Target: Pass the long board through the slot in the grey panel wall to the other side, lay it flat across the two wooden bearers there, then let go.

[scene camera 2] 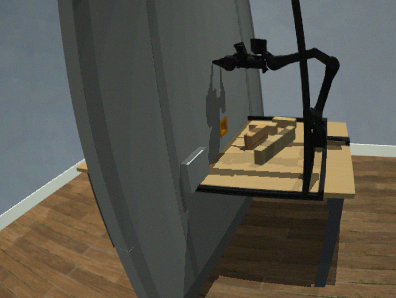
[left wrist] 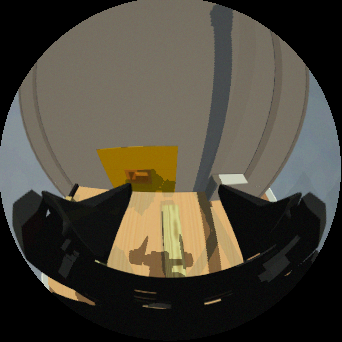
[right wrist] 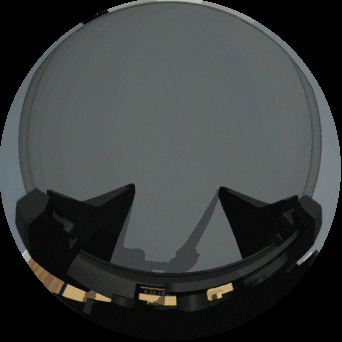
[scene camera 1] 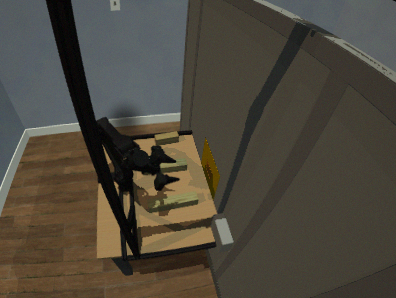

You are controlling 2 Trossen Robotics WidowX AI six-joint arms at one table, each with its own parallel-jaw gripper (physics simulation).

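Frame: origin at the left arm's base, x ahead, y left, z up, level; millimetres.
Seen in the pictures: left gripper, fingertip midpoint: (left wrist: 175, 188) (scene camera 1: 177, 170); right gripper, fingertip midpoint: (scene camera 2: 216, 60) (right wrist: 178, 190); left arm's base at its link origin: (scene camera 1: 125, 186); right arm's base at its link origin: (scene camera 2: 319, 144).
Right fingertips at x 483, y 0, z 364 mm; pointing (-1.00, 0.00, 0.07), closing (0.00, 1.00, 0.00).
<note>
Offsets run from my right fingertips to a thing's top centre. "pt": to the spot under its first point.
The grey panel wall (scene camera 1: 300, 150) (scene camera 2: 125, 125) (left wrist: 125, 75) (right wrist: 175, 100) has an orange-framed slot @[pt 23 mm back, 17 mm left, 309 mm down] (scene camera 2: 221, 127). In scene camera 2 a long tan piece @[243 mm ahead, 38 mm right, 324 mm down] (scene camera 2: 276, 145), which looks like the board, lies on the table beside a shorter brown piece @[135 mm ahead, 31 mm left, 320 mm down] (scene camera 2: 256, 138). In scene camera 1, the near green-tinted bearer @[256 mm back, 132 mm right, 336 mm down] (scene camera 1: 182, 200) (left wrist: 172, 225) and the far bearer @[265 mm back, 97 mm left, 336 mm down] (scene camera 1: 182, 165) lie apart. My left gripper (scene camera 1: 177, 170) (left wrist: 175, 188) is open and empty above the bearers' table. My right gripper (scene camera 2: 215, 62) (right wrist: 178, 190) is open and empty, high beside the wall, away from the board.
A yellow plate @[pt 56 mm back, 36 mm right, 243 mm down] (scene camera 1: 210, 167) (left wrist: 115, 162) surrounds the slot on the bearers' side. A pale block (scene camera 1: 224, 231) (scene camera 2: 195, 170) (left wrist: 233, 179) sits at the wall's base. Small wooden blocks (scene camera 1: 166, 138) (scene camera 2: 284, 121) lie at the tables' backs. A black post (scene camera 1: 75, 85) (scene camera 2: 303, 90) rises at each table.
</note>
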